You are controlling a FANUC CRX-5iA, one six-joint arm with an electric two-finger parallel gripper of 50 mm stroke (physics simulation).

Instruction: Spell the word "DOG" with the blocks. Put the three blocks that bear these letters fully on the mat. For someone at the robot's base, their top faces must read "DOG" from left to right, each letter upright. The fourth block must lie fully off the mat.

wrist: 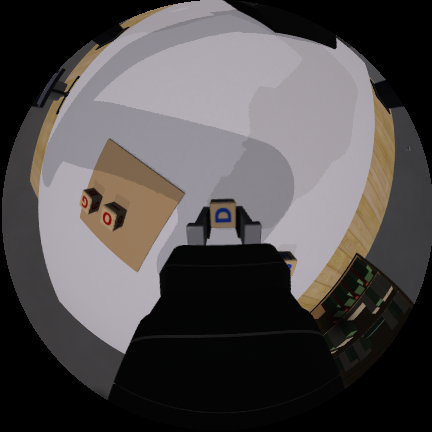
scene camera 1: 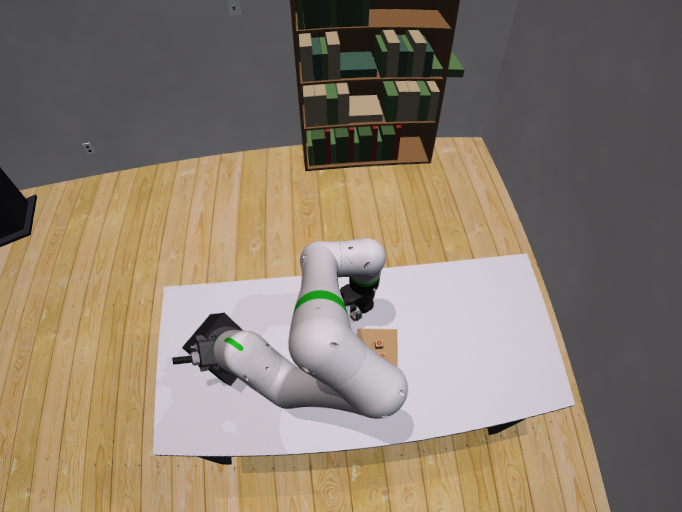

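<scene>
My gripper point(scene camera 1: 355, 314) point(wrist: 222, 215) is shut on the D block point(wrist: 222, 214), whose blue D faces up. It is beside the mat, off it; whether the block touches the table I cannot tell. The brown mat point(scene camera 1: 391, 335) point(wrist: 142, 239) bears the O block point(scene camera 1: 379, 343) point(wrist: 108, 218) and the G block point(scene camera 1: 382, 356) point(wrist: 85, 202), both with red letters on top. Seen from the base, O is left of G, with a small gap between them. The arm partly covers G in the scene view. The fourth block point(wrist: 291, 264) lies off the mat, partly hidden by the gripper body, its blue letter unclear.
The white table point(scene camera 1: 468, 330) point(wrist: 200, 75) carries the robot's base at its left end in the scene view. The arm reaches over the table and hides part of the mat. A bookshelf point(scene camera 1: 298, 110) stands on the floor beyond the table's far edge.
</scene>
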